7 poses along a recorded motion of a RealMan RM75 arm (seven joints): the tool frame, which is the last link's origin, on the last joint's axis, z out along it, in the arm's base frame.
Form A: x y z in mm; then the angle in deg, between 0 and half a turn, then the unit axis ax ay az.
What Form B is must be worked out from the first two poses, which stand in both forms.
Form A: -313 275 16 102.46 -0.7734 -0.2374 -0.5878
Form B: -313 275 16 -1.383 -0.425 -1.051
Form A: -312 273 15 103.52 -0.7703 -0.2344 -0.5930
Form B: -312 273 15 -1.392 -0.424 -1.071
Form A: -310 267 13 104.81 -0.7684 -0.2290 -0.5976
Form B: -310 267 13 -1.406 -0.419 -1.093
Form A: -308 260 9 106.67 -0.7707 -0.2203 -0.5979
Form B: -308 260 9 -1.435 -0.410 -1.113
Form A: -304 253 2 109.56 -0.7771 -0.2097 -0.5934
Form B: -304 253 2 -1.486 -0.401 -1.135
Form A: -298 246 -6 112.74 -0.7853 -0.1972 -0.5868
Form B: -298 246 -6 -1.545 -0.388 -1.155
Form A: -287 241 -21 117.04 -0.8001 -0.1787 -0.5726
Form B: -287 241 -21 -1.634 -0.365 -1.170
